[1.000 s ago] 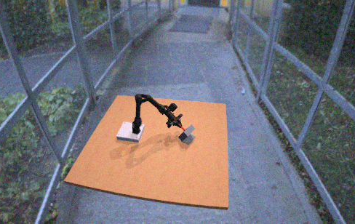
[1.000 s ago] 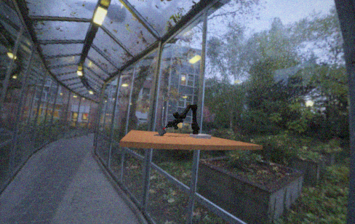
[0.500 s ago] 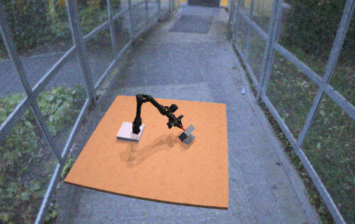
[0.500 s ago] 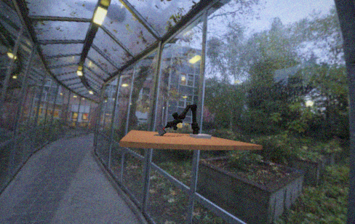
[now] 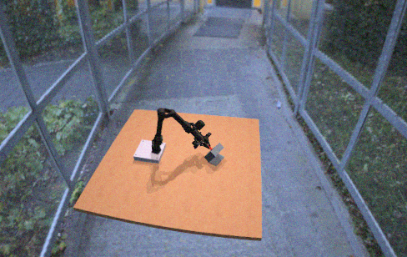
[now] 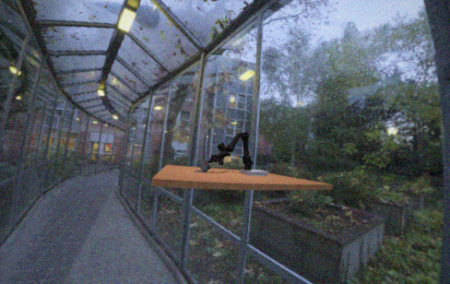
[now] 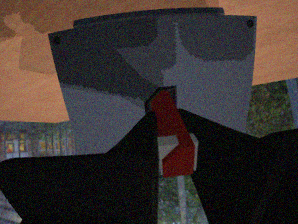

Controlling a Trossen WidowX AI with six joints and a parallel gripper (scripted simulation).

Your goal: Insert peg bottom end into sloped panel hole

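Right now the red peg is 10 mm behind my gripper tip and 10 mm above it. Round my gripper tip: grey sloped panel 40 mm ahead, 10 mm to the right, 20 mm below.
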